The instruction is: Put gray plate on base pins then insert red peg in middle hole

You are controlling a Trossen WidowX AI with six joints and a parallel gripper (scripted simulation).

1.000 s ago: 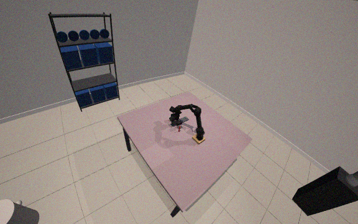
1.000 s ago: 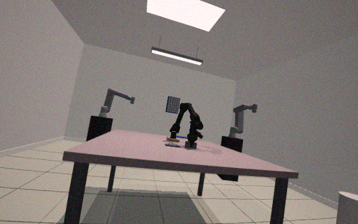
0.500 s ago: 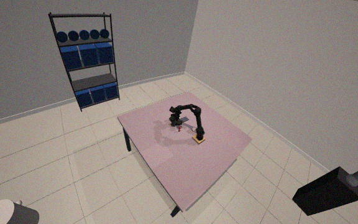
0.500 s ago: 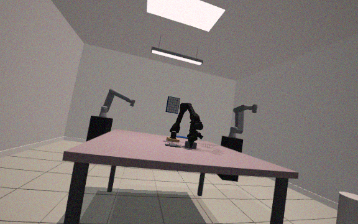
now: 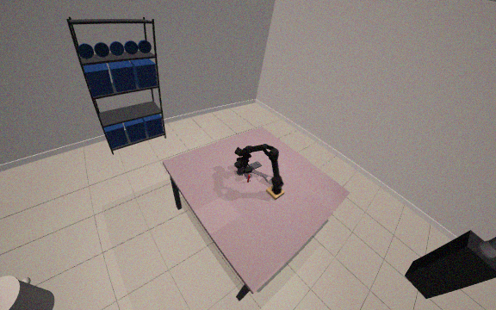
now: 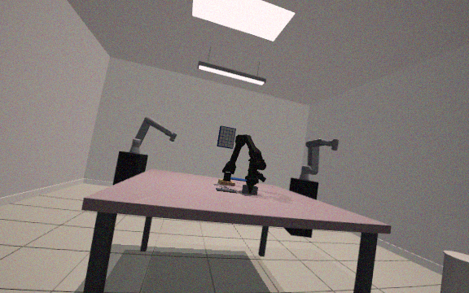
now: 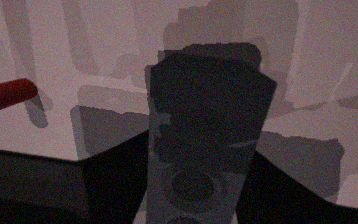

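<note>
Right now my gripper tip is 12 cm past the red peg, 3 cm below it and 1 cm to the right of it. Also, from my gripper tip: gray plate: 3 cm above.
</note>
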